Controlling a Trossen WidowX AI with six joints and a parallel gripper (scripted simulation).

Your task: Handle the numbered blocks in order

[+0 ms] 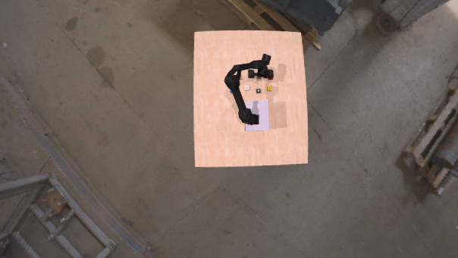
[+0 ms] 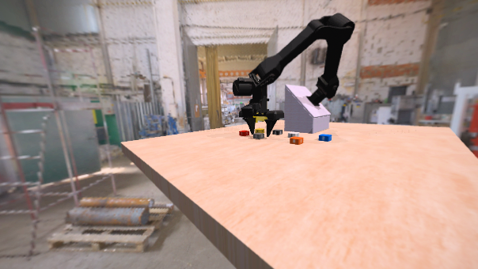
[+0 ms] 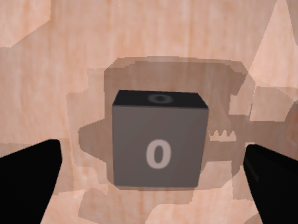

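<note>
The grey block is 10 mm ahead of my gripper tip. Round my gripper tip: red block: 90 mm to the right; then dark block: 110 mm behind, 10 mm to the left; then yellow block: 90 mm behind, 80 mm to the right.
</note>
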